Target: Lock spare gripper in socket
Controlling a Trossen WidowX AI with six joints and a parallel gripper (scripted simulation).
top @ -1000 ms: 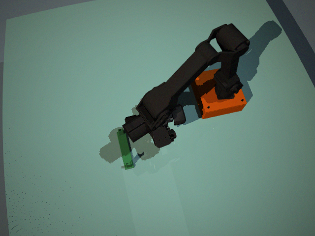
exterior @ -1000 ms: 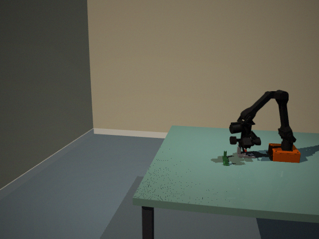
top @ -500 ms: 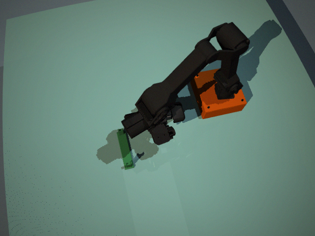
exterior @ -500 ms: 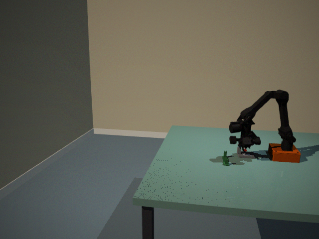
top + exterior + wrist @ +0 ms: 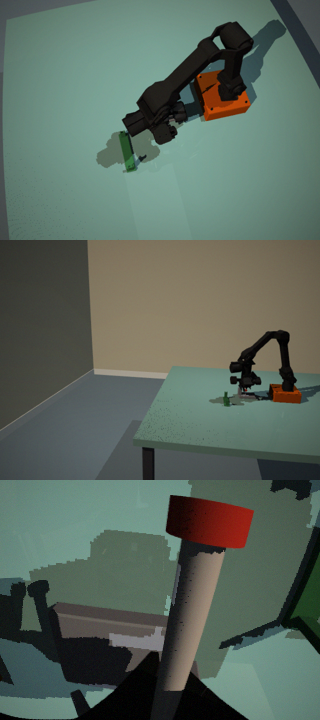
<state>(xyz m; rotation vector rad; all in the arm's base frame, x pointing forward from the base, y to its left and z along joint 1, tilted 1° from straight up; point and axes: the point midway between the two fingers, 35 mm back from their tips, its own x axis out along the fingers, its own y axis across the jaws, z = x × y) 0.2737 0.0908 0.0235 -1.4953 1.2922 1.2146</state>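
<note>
Now: gripper tip 4 cm to the left of the grey mount. Round my gripper tip: spare gripper: 3 cm behind, 5 cm to the right, 6 cm above; then green cradle: 10 cm ahead, 8 cm to the left, 3 cm below.
</note>
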